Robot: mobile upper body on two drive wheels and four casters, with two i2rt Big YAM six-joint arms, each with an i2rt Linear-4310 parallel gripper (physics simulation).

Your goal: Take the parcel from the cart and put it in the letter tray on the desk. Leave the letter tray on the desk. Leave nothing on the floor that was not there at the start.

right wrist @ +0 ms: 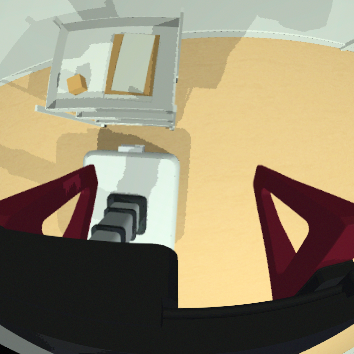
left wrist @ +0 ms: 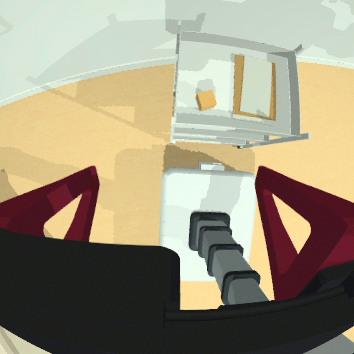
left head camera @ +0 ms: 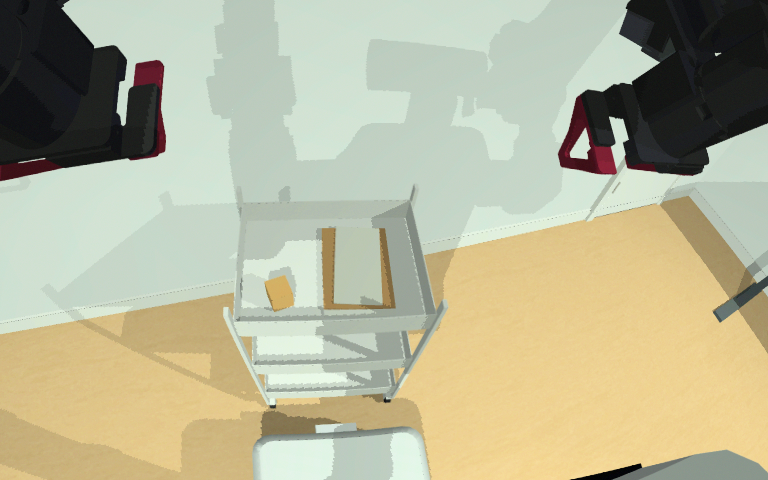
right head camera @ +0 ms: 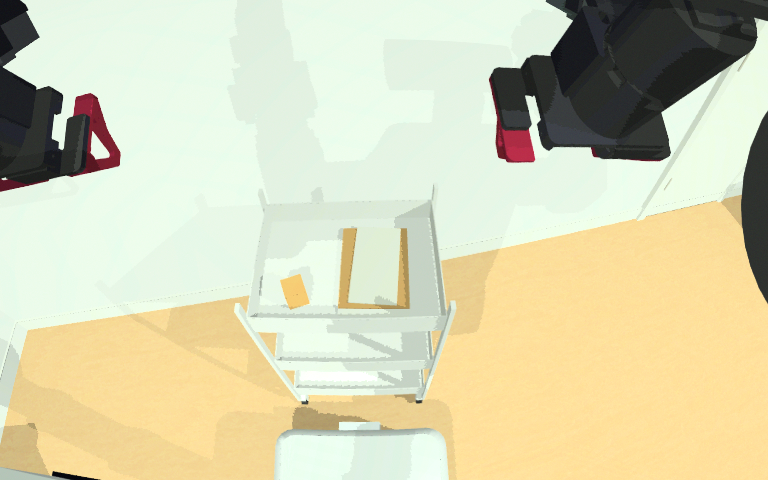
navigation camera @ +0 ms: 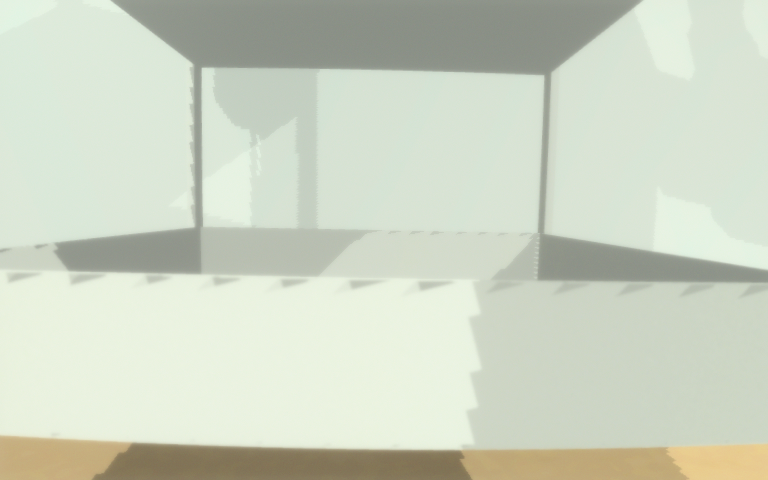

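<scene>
A small orange-brown box, which looks like the parcel, lies on the top shelf of the white cart, near its front left. To its right on that shelf lies a flat brown item with a pale panel. My left gripper and my right gripper are open and empty, raised on either side of the cart. The desk and letter tray do not show.
The cart stands squarely before my white base, close to the wall behind it. A pale door is at the right. A grey bar enters from the right edge. Orange-brown floor surrounds the cart.
</scene>
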